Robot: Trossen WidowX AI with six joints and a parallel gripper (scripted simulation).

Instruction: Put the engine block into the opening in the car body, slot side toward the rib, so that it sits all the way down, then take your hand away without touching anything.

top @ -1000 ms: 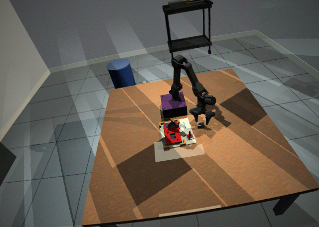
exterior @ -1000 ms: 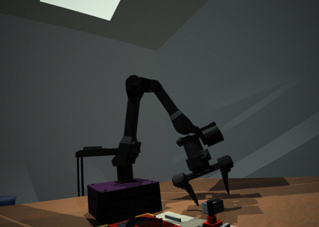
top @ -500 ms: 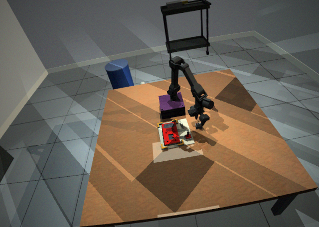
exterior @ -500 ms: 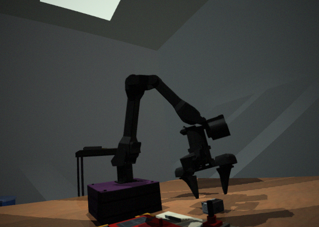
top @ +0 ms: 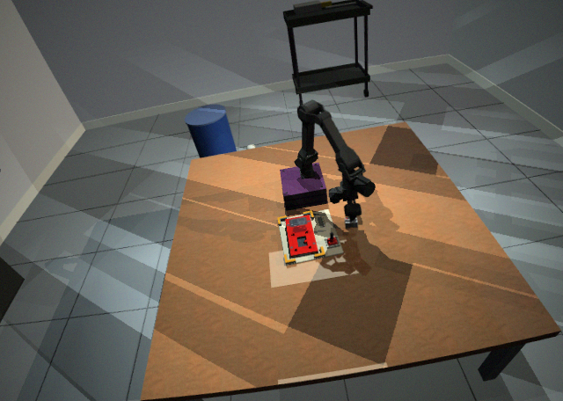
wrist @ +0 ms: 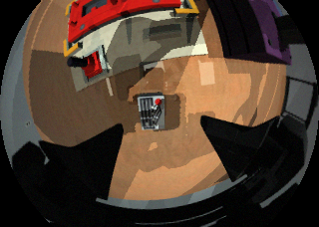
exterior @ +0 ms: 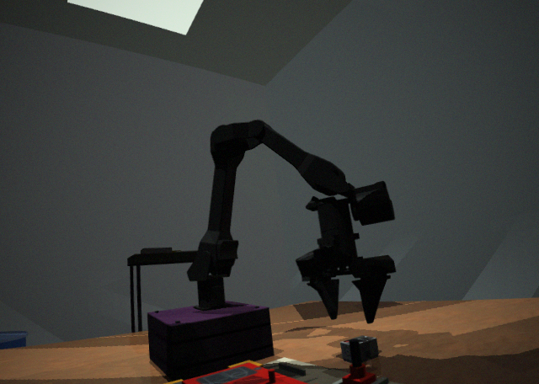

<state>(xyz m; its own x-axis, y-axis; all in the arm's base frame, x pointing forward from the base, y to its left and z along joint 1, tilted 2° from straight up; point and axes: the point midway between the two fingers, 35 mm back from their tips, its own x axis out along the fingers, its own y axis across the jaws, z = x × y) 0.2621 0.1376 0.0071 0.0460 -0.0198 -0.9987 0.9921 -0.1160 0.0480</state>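
The engine block is 20 mm ahead of my gripper tip and 50 mm below it.
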